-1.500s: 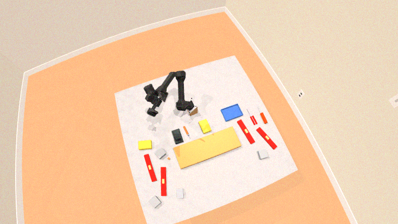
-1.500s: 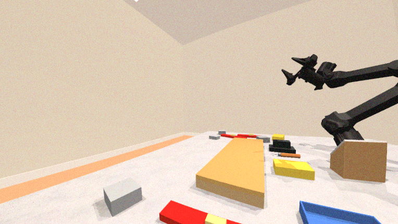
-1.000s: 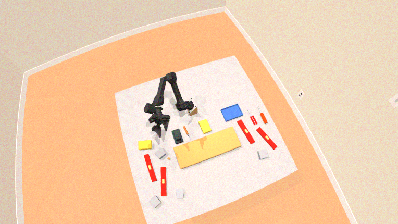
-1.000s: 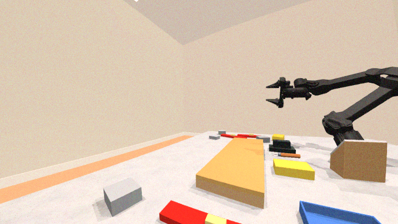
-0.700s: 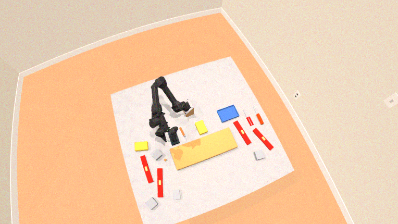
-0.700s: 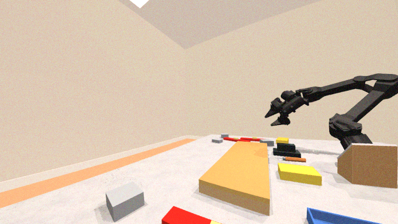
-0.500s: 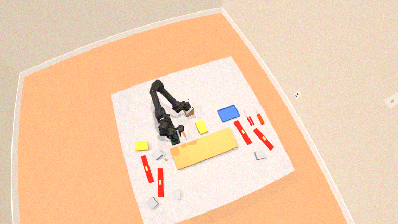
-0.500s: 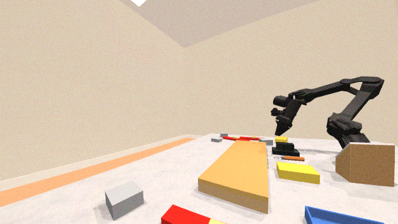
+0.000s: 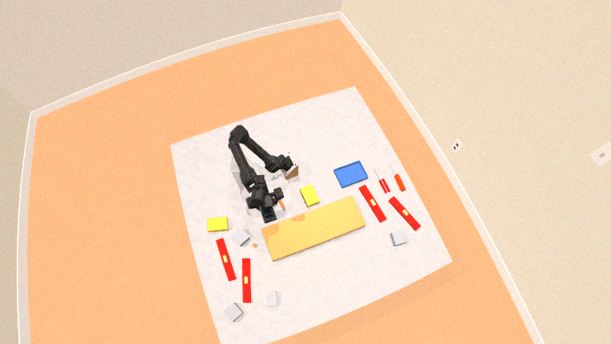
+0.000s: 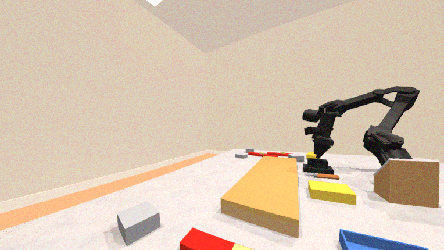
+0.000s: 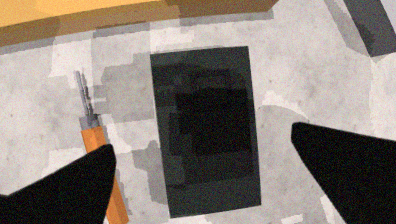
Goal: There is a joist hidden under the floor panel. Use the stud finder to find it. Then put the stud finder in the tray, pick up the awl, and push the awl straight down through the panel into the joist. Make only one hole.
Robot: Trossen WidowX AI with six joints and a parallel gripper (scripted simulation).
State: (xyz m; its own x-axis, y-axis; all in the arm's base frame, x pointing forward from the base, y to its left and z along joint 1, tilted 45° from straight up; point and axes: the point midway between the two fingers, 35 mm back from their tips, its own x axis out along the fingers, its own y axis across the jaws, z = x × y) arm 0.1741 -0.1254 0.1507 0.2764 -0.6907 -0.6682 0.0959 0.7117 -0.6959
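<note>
Right now my gripper tip is 3 cm above the stud finder, 1 cm to the left of it and 1 cm short of it. Also, from my gripper tip: indicator square: 2 cm below, 2 cm ahead, 1 cm to the right; small orange cube: 15 cm to the right, 14 cm ahead, 7 cm below; awl: 8 cm to the left, 7 cm below, 1 cm ahead.
</note>
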